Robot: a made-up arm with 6 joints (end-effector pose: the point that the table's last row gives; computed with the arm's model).
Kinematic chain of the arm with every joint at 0, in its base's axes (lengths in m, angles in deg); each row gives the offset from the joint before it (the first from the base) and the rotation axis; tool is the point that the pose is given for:
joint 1: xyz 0 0 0.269 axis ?
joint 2: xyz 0 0 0 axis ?
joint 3: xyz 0 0 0.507 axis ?
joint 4: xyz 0 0 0 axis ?
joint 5: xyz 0.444 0 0 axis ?
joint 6: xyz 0 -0.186 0 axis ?
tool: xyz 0 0 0
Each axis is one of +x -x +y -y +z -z.
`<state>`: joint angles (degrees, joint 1 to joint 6).
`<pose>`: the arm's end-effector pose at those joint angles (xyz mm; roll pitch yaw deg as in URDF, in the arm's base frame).
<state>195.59 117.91 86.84 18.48 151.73 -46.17</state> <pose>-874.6 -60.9 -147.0 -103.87 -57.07 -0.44</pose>
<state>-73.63 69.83 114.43 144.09 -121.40 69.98</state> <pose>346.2 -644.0 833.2 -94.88 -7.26 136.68</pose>
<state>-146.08 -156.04 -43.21 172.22 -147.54 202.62</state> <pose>435.9 71.1 205.1 174.52 79.73 57.98</pose>
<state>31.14 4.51 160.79 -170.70 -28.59 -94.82</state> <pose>-398.4 -26.2 980.6 86.28 4.54 -153.31</pose>
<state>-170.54 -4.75 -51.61 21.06 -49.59 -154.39</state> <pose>-334.7 120.2 496.0 34.38 73.51 84.09</pose>
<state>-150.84 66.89 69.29 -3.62 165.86 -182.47</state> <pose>-885.5 -281.5 474.9 -1.22 -11.71 30.06</pose>
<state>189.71 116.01 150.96 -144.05 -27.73 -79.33</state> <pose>-844.1 -297.2 211.5 -156.98 -54.67 -142.10</pose>
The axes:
joint 1: +z
joint 2: +y
joint 3: -y
joint 4: -x
joint 5: -y
joint 6: -x

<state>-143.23 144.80 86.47 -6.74 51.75 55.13</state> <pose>-516.5 -155.4 -534.6 -51.57 6.74 -148.56</pose>
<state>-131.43 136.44 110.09 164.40 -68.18 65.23</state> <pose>-374.8 -695.4 -250.6 132.97 -39.51 -150.31</pose>
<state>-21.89 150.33 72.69 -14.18 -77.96 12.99</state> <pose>212.5 -279.7 -615.0 163.72 24.00 142.91</pose>
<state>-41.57 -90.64 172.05 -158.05 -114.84 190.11</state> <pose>-358.7 548.7 -168.2 -7.24 -18.03 -20.67</pose>
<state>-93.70 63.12 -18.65 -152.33 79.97 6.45</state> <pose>136.6 -440.0 46.4 -2.46 17.29 114.92</pose>
